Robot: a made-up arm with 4 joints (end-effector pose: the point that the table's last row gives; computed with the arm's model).
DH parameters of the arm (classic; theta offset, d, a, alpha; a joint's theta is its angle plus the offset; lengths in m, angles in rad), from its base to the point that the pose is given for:
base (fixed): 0 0.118 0 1.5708
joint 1: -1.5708 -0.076 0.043 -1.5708
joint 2: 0 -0.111 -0.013 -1.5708
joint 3: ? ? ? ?
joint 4: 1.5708 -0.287 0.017 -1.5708
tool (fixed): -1.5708 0.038 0 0
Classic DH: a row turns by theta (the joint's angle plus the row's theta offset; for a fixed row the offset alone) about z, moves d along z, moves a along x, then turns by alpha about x.
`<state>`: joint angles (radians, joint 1 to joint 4).
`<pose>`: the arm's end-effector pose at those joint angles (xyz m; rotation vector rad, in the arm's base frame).
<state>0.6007 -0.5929 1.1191 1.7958</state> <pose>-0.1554 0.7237 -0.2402 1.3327 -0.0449 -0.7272</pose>
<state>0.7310 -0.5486 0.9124 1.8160</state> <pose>-0.1278 0.7041 -0.2940 1.4112 -0.2257 -0.4193</pose>
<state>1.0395 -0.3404 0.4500 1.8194</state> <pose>-0.0269 0.6831 -0.3481 1.5010 -0.5987 0.3495</pose>
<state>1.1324 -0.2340 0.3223 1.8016</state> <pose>-0.0095 0.6889 -0.3376 1.5114 -0.6944 0.5909</pose>
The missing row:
joint 3: 0 0.67 0.113 1.5708
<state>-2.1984 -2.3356 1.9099 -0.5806</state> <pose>-0.5632 -0.1858 0.6512 2.0413 -0.7340 -0.5628</pose>
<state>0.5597 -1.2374 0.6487 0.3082</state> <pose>0.0143 0.4190 -0.6262 -0.7232 -0.0308 -0.6907</pose>
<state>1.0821 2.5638 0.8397 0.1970</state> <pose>-0.3251 -0.5904 -0.1129 1.5819 0.1184 2.1635</pose>
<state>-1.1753 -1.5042 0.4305 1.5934</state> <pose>-0.7773 0.1627 0.2402 -0.1756 1.1649 -0.4315</pose>
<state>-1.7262 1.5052 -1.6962 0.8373</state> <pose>0.5845 0.3806 0.0272 0.4652 -0.5893 -1.3843</pose>
